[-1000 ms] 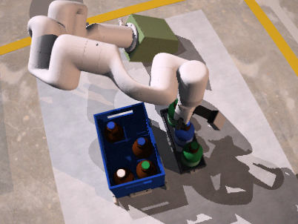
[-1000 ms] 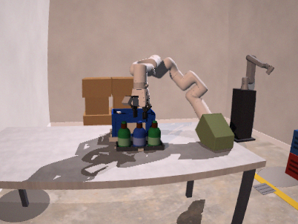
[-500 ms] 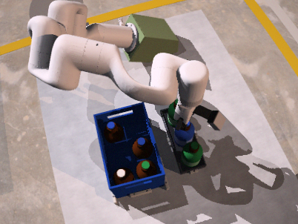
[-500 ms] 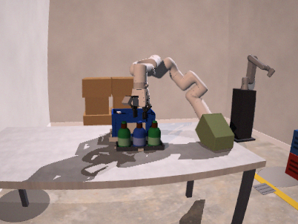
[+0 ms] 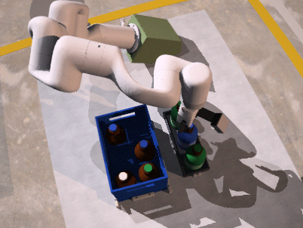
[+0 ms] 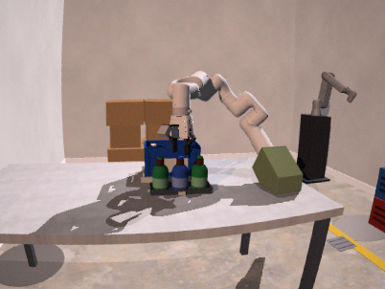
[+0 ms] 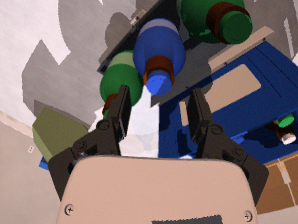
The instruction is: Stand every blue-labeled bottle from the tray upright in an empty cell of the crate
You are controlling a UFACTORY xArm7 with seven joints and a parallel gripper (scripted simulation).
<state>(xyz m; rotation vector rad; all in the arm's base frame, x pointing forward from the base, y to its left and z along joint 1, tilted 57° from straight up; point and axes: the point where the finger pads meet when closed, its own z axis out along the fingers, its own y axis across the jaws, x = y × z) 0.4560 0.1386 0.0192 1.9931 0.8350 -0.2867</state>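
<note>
The blue-labeled bottle lies 11 cm below my hand. Also, from my hand: black tray: 18 cm below; blue crate: 1 cm ahead, 21 cm to the right, 11 cm below.
</note>
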